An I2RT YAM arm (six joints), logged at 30 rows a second.
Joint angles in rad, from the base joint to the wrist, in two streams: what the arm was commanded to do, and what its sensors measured. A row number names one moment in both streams.
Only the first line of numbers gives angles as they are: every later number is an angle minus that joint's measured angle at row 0.
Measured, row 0: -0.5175 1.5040 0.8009 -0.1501 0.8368 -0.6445
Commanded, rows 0 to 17: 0.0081 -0.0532 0.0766 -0.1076 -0.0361 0.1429; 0.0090 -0.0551 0.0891 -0.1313 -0.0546 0.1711; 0.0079 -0.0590 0.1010 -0.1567 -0.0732 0.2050; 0.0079 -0.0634 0.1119 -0.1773 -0.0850 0.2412; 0.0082 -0.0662 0.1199 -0.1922 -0.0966 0.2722; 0.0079 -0.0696 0.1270 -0.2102 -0.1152 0.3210; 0.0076 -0.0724 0.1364 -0.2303 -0.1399 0.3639; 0.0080 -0.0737 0.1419 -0.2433 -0.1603 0.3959; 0.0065 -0.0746 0.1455 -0.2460 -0.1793 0.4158; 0.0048 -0.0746 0.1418 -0.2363 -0.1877 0.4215; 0.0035 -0.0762 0.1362 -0.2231 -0.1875 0.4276; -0.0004 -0.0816 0.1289 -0.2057 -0.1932 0.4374; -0.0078 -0.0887 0.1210 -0.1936 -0.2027 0.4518; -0.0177 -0.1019 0.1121 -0.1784 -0.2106 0.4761; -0.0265 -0.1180 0.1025 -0.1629 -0.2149 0.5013; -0.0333 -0.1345 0.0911 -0.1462 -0.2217 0.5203; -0.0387 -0.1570 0.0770 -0.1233 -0.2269 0.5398; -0.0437 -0.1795 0.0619 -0.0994 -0.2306 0.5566
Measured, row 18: -0.0293 -0.1076 0.0946 -0.1759 -0.1938 0.4471
